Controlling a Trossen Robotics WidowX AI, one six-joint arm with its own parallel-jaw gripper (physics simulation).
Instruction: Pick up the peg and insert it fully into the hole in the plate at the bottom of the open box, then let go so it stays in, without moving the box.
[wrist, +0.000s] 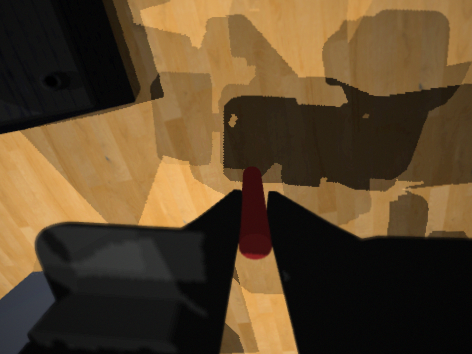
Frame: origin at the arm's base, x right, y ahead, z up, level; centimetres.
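Where they show: gripper, fingertip midpoint: (254, 198).
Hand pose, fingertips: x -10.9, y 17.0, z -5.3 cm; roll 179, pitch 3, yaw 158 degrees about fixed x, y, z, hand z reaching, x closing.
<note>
After its pixels a point has its place.
The red peg (254, 215) @(x -10.8, y 17.3, z -4.1 cm) is between the two black fingertips, with its near end toward the camera and its far end pointing down toward the floor. My gripper (254, 198) @(x -10.9, y 17.0, z -5.3 cm) is shut on the peg, with a finger against each side of it. The dark open box (112, 50) @(x -5.0, y 6.9, z -10.0 cm) is at the upper left, partly out of view. The hole (52, 81) @(x -4.1, y 8.6, z -5.3 cm) shows as a small dark round spot in the plate (30, 102) @(x -3.0, y 9.1, z -4.7 cm) at the bottom of the box. The peg is outside the box, to the lower right of it. Whether the peg's far end touches the floor cannot be told.
The wood floor (175, 200) @(x -3.7, y 18.1, z -10.8 cm) lies under the gripper and the box, with dark shadows of the arm across it. The box's near wall and corner face the gripper from the upper left. A blue-grey object (22, 310) @(x 12.1, y 21.9, z -6.0 cm) shows at the lower left edge.
</note>
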